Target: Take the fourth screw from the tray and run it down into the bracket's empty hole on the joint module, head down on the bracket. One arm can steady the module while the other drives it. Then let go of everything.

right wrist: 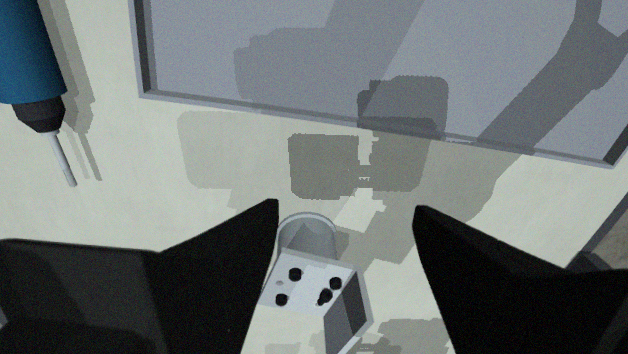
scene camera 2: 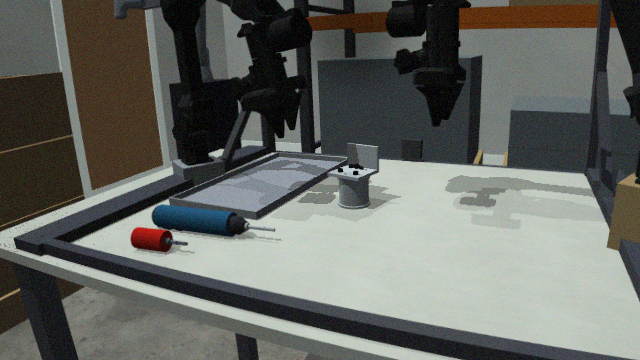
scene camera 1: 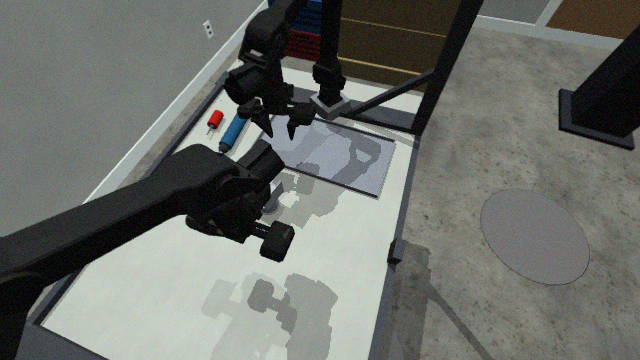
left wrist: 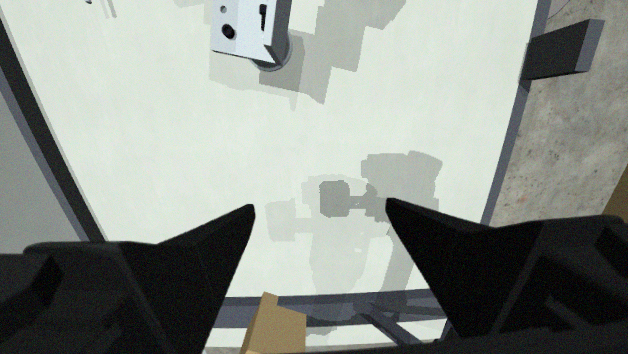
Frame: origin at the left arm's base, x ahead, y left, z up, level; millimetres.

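Where they show: left gripper, fingertip midpoint: (scene camera 2: 441,122) (scene camera 1: 249,242) (left wrist: 320,207); right gripper, fingertip midpoint: (right wrist: 346,212) (scene camera 2: 287,133) (scene camera 1: 281,138); right arm's base, link origin: (scene camera 2: 197,161) (scene camera 1: 330,98).
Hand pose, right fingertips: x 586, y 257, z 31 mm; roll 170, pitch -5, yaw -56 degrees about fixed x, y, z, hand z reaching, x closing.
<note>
Each offset is from my right fingertips to the centre of the thing. "spot": to the spot under its first point.
The joint module {66 mm right, 121 mm back, 100 mm down} (scene camera 1: 271,204) (scene camera 2: 354,192) (right wrist: 307,241) stands upright on the table, partly hidden by the left arm in scene camera 1. Its bracket {66 mm right, 121 mm back, 50 mm down} (scene camera 2: 362,156) (left wrist: 241,37) (right wrist: 310,287) carries black screws; one screw {81 mm right, 119 mm back, 61 mm down} (left wrist: 262,17) (right wrist: 325,295) near the upright plate shows its shank and looks tilted or lying. A small empty hole {spot: 40 mm right, 125 mm back, 68 mm down} (left wrist: 223,9) (right wrist: 279,283) shows. No screw shows in the visible part of the tray (scene camera 2: 215,206) (right wrist: 200,102). My left gripper (scene camera 2: 436,124) (left wrist: 320,207) is open, high to the module's right in scene camera 2. My right gripper (scene camera 1: 281,136) (scene camera 2: 286,132) (right wrist: 346,212) is open and empty above the tray.
A blue driver {206 mm left, 66 mm back, 112 mm down} (scene camera 1: 233,134) (scene camera 2: 192,220) (right wrist: 30,50) and a red driver {296 mm left, 77 mm back, 115 mm down} (scene camera 1: 215,119) (scene camera 2: 150,239) lie beside the tray. Dark rails (scene camera 2: 300,305) edge the table. A tan block {257 mm right, 586 mm back, 81 mm down} (scene camera 2: 625,212) (left wrist: 277,325) is at the table's end.
</note>
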